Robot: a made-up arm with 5 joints. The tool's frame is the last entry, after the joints. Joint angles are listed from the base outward.
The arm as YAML. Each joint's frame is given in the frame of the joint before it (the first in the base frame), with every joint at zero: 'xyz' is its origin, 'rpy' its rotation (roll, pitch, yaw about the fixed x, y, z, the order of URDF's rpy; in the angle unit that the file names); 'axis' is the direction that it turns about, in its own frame. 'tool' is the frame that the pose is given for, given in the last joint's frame.
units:
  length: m
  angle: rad
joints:
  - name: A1
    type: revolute
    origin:
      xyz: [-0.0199, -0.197, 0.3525]
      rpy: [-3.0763, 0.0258, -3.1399]
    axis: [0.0, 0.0, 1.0]
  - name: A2
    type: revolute
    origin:
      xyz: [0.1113, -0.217, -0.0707]
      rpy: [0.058, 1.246, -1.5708]
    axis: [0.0, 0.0, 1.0]
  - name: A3
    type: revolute
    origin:
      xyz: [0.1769, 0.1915, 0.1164]
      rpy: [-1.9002, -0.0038, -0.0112]
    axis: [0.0, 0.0, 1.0]
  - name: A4
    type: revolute
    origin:
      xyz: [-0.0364, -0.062, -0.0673]
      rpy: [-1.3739, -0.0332, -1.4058]
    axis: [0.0, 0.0, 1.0]
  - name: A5
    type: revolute
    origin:
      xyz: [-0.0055, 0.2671, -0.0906]
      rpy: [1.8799, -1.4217, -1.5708]
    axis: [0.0, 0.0, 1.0]
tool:
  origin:
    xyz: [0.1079, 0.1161, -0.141]
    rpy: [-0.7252, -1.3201, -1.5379]
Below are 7 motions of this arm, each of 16 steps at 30 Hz.
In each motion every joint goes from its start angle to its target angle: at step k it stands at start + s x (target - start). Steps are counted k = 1, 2, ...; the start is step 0. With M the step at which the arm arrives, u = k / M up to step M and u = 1 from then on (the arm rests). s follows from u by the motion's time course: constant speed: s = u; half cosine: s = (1 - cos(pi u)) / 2; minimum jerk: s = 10 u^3 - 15 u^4 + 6 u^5.
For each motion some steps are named. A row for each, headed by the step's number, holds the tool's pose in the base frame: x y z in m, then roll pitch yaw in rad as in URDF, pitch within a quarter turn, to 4 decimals.
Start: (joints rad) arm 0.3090 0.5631 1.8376 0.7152 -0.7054
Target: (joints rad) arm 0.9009 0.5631 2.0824 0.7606 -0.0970
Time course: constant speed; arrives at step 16
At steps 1, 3, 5, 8, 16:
1: -0.1777 -0.5910 0.5503 1.9661 0.8142 2.9052
3: -0.2001 -0.5881 0.5383 2.0479 0.7909 2.8114
5: -0.2242 -0.5849 0.5262 2.1292 0.7692 2.7163
8: -0.2640 -0.5789 0.5082 2.2507 0.7395 2.5718
16: -0.3917 -0.5415 0.4639 2.5765 0.6780 2.1815

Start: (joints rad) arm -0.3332 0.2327 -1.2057 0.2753 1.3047
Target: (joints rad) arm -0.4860 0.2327 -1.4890 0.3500 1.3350
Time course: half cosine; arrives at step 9
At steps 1, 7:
1: 0.3342 -0.5519 0.5504 0.5225 -0.7677 3.0300
7: 0.3676 -0.4906 0.5995 0.2397 -0.7206 -2.8764

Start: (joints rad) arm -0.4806 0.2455 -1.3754 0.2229 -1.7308
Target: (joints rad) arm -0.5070 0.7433 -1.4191 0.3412 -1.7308
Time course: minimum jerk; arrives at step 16
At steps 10, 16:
10: 0.1517 -0.6290 0.4175 -2.6314 -0.6652 2.8672
16: 0.1494 -0.6326 0.4303 -2.7670 -0.5460 2.9146

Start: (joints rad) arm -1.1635 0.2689 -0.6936 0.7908 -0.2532
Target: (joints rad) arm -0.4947 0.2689 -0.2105 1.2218 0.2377
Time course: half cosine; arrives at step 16
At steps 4, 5, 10, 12, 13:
4: 0.3743 -0.3788 0.7348 -0.2779 0.1812 -2.7794
5: 0.3472 -0.3867 0.7407 -0.2047 0.2171 -2.7968
10: 0.1803 -0.3872 0.7361 0.2932 0.3759 -2.8642
12: 0.1292 -0.3717 0.7176 0.4794 0.4019 -2.8761
13: 0.1111 -0.3643 0.7084 0.5518 0.4077 -2.8802

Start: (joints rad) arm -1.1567 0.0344 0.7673 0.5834 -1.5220
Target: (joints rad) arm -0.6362 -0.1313 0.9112 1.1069 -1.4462
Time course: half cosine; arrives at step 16
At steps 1, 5, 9, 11, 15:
1: 0.4519 -0.4093 0.6197 -0.1742 0.7215 -2.5662
5: 0.4091 -0.4333 0.6029 -0.0575 0.6388 -2.5118
9: 0.3281 -0.4715 0.5665 0.0898 0.4607 -2.4706
11: 0.2863 -0.4877 0.5472 0.1381 0.3654 -2.4699
15: 0.2341 -0.5046 0.5237 0.1797 0.2477 -2.4801

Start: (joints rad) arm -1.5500 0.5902 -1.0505 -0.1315 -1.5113
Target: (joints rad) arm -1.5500 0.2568 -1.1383 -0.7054 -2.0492
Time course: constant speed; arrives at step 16
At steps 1, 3, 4, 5, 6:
1: 0.5059 -0.3267 0.3021 -1.6886 -0.9463 -3.0385
3: 0.4893 -0.3351 0.2836 -1.5820 -1.0180 3.1026
4: 0.4805 -0.3400 0.2753 -1.5138 -1.0477 3.0158
5: 0.4715 -0.3454 0.2676 -1.4354 -1.0723 2.9183
6: 0.4622 -0.3513 0.2607 -1.3477 -1.0910 2.8110

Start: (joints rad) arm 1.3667 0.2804 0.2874 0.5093 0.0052
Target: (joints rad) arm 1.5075 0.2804 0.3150 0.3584 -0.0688
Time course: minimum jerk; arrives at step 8
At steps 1, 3, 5, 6, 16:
1: -0.4785 -0.3655 0.6277 0.5425 0.4248 0.8252
3: -0.5016 -0.3467 0.6289 0.5141 0.4226 0.7460
5: -0.5394 -0.3091 0.6306 0.4654 0.4182 0.6087
6: -0.5528 -0.2931 0.6312 0.4471 0.4164 0.5563
16: -0.5606 -0.2830 0.6314 0.4361 0.4152 0.5246

